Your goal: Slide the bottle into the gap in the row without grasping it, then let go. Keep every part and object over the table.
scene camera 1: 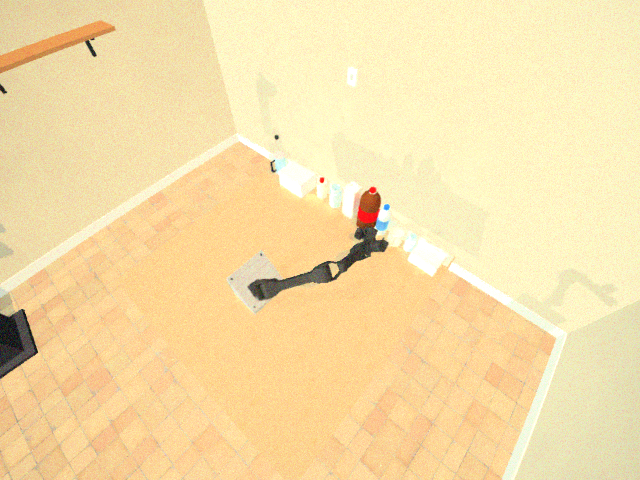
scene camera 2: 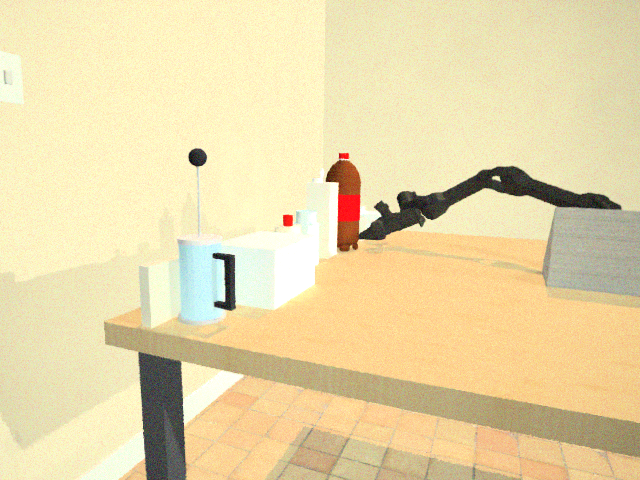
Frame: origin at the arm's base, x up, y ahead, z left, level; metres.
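Seen in the pictures: arm's base at its link origin: (scene camera 1: pixel 256 287) (scene camera 2: pixel 610 245).
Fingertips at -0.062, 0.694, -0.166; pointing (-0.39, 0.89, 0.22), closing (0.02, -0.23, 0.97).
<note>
Offsets run from my fingertips to a thing's top centre, as dx, dy, dz.
A large brown bottle @[+0.270, +0.021, +0.092] (scene camera 1: pixel 368 204) (scene camera 2: pixel 349 180) with a red cap and red label stands upright in the row along the wall, beside a white carton @[+0.225, +0.027, +0.222] (scene camera 1: pixel 351 200) (scene camera 2: pixel 328 217). A smaller clear bottle @[+0.186, +0.051, +0.008] (scene camera 1: pixel 383 218) with a blue cap and blue label stands upright on its other side. My gripper (scene camera 1: pixel 373 236) (scene camera 2: pixel 366 234) is open, with nothing between its fingers. It is low over the table, close to the front of the two bottles. Whether a fingertip touches either bottle cannot be told. The gripper hides the lower front of both bottles in scene camera 1.
The row also holds a French press @[+0.254, -0.052, +0.800] (scene camera 1: pixel 280 164) (scene camera 2: pixel 200 279), a white box @[+0.080, -0.046, +0.615] (scene camera 1: pixel 297 179) (scene camera 2: pixel 258 268), a small red-capped bottle @[+0.110, +0.007, +0.446] (scene camera 1: pixel 321 189), a jar @[+0.112, +0.015, +0.338] (scene camera 1: pixel 334 196), another jar @[+0.082, +0.075, -0.174] (scene camera 1: pixel 409 242) and a second white box @[+0.050, +0.063, -0.291] (scene camera 1: pixel 428 257). The wall stands close behind the row.
</note>
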